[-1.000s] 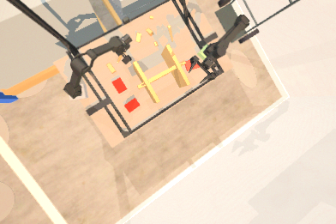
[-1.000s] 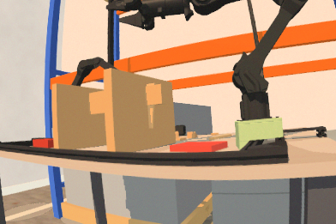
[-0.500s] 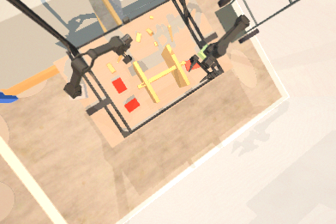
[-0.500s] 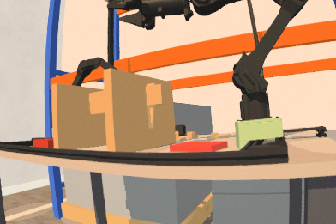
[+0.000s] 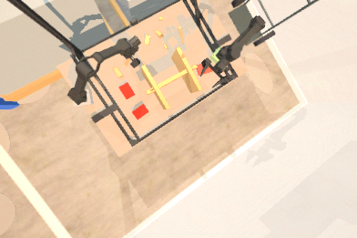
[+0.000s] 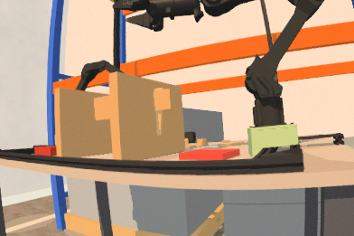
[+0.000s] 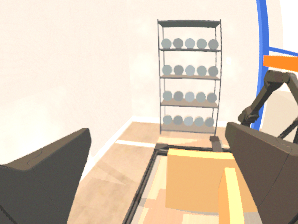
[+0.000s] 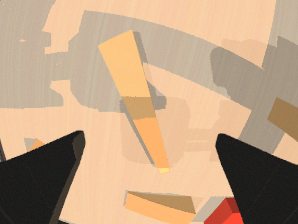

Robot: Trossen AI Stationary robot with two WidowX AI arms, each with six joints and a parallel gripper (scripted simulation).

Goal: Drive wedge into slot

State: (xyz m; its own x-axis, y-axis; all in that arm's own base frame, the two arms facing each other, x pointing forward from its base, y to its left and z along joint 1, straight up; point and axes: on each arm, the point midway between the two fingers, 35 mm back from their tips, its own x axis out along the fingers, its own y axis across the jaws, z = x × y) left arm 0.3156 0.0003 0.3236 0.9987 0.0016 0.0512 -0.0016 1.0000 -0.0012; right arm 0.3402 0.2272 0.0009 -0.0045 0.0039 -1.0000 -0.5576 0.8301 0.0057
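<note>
My right hand is 80 mm short of the wedge, 100 mm to the left of it and 60 mm above it.
</note>
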